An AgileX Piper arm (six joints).
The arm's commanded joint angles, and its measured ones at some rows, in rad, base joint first. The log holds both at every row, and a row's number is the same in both.
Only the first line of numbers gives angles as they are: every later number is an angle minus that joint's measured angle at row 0.
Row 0, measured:
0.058, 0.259, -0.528, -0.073, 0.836, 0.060
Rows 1 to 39, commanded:
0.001, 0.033, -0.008, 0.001, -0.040, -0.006
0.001, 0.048, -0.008, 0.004, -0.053, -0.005
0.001, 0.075, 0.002, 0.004, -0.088, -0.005
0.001, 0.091, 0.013, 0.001, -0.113, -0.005
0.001, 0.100, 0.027, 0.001, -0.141, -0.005
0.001, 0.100, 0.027, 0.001, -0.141, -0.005
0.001, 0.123, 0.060, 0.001, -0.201, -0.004
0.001, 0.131, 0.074, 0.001, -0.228, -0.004
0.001, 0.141, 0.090, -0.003, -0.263, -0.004
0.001, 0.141, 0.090, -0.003, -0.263, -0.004
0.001, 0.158, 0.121, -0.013, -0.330, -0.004
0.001, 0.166, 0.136, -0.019, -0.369, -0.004
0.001, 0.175, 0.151, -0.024, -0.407, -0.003
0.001, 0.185, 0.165, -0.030, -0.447, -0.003
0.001, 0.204, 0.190, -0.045, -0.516, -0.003
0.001, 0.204, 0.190, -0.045, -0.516, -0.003
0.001, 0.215, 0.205, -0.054, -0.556, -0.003
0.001, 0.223, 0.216, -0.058, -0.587, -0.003
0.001, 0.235, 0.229, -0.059, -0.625, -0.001
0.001, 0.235, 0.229, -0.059, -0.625, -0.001
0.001, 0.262, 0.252, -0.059, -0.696, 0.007
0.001, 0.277, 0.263, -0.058, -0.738, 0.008
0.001, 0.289, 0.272, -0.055, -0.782, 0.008
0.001, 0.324, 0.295, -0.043, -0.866, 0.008
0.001, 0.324, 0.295, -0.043, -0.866, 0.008
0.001, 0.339, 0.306, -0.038, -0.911, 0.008
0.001, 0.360, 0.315, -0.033, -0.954, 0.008
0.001, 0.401, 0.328, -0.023, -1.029, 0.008
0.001, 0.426, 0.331, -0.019, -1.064, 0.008
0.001, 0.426, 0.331, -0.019, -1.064, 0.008
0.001, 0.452, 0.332, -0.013, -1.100, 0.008
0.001, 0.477, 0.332, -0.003, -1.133, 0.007
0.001, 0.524, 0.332, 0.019, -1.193, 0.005
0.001, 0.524, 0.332, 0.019, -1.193, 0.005
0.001, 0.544, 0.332, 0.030, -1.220, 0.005
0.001, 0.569, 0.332, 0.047, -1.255, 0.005
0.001, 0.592, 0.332, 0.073, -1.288, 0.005
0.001, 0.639, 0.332, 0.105, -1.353, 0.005
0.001, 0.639, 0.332, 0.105, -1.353, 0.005
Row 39, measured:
0.000, 0.590, 0.330, 0.055, -1.252, 0.005
